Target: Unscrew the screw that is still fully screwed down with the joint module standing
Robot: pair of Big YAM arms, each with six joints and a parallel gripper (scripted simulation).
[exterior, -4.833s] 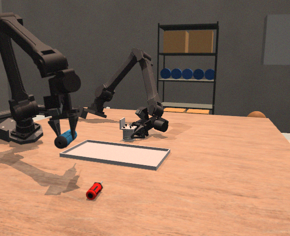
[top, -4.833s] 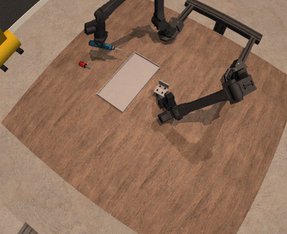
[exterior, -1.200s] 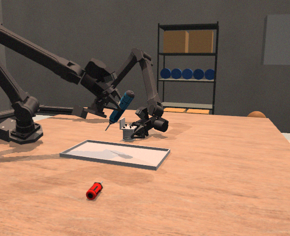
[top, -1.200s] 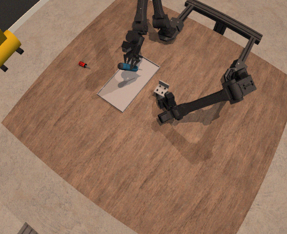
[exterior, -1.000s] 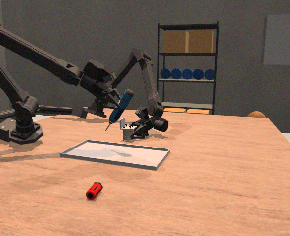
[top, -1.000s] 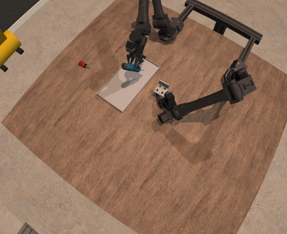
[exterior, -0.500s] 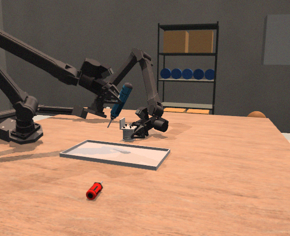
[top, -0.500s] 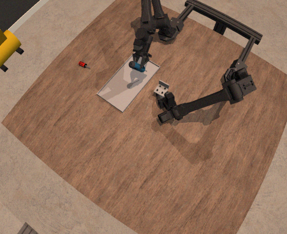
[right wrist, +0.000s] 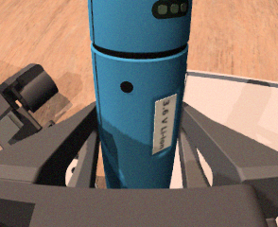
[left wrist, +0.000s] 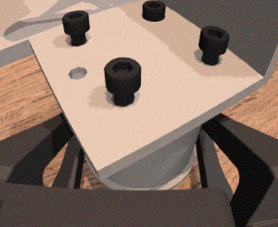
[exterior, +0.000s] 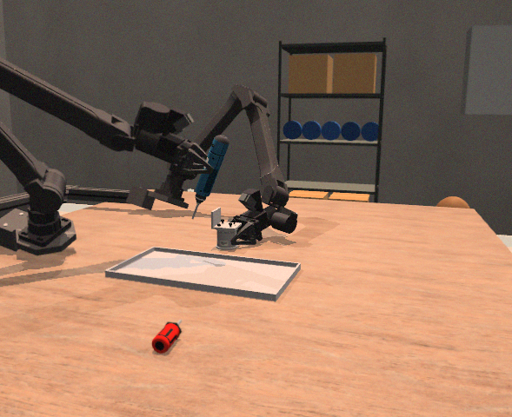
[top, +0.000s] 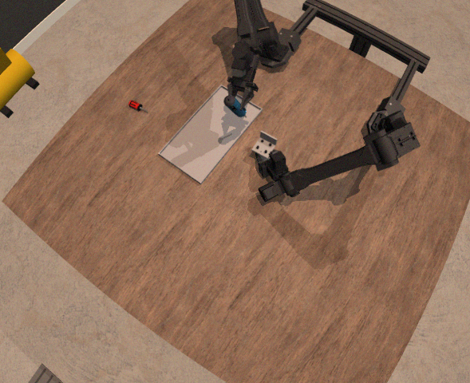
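Right now the joint module is 10 mm above my left hand. From my left hand the other things lie so: shallow grey tray: 220 mm to the right, 60 mm ahead, 20 mm below; then pale l-shaped bracket: 50 mm above; then red manual screwdriver: 550 mm to the right, 180 mm ahead, 10 mm below.
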